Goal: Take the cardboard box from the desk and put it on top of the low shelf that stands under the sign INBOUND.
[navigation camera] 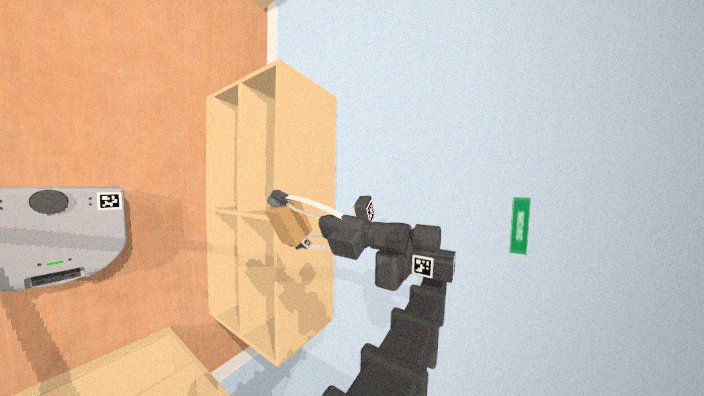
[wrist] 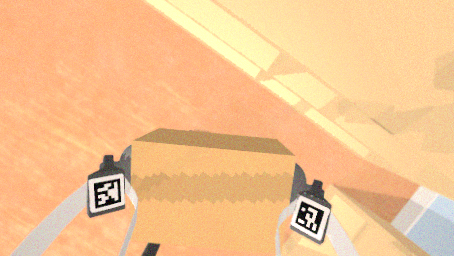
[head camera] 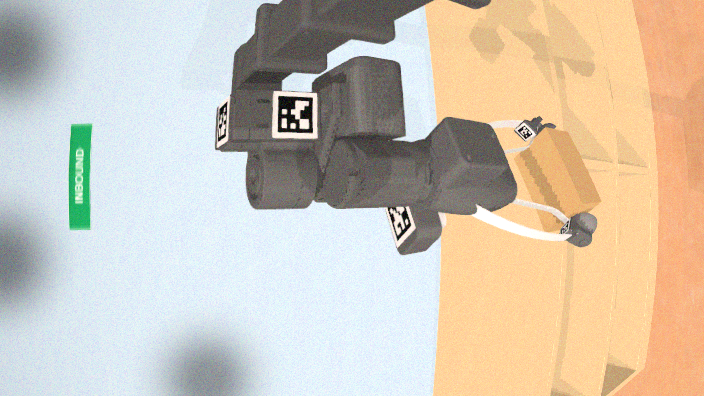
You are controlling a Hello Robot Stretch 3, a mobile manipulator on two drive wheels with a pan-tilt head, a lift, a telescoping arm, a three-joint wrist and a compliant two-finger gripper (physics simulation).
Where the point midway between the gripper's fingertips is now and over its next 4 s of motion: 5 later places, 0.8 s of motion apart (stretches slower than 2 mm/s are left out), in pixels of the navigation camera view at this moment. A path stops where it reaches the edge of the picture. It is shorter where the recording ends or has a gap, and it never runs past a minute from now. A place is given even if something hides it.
The gripper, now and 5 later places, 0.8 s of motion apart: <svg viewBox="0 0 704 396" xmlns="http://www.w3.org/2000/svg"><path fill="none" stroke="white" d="M281 220L292 218L313 214L319 213L331 211L335 210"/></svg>
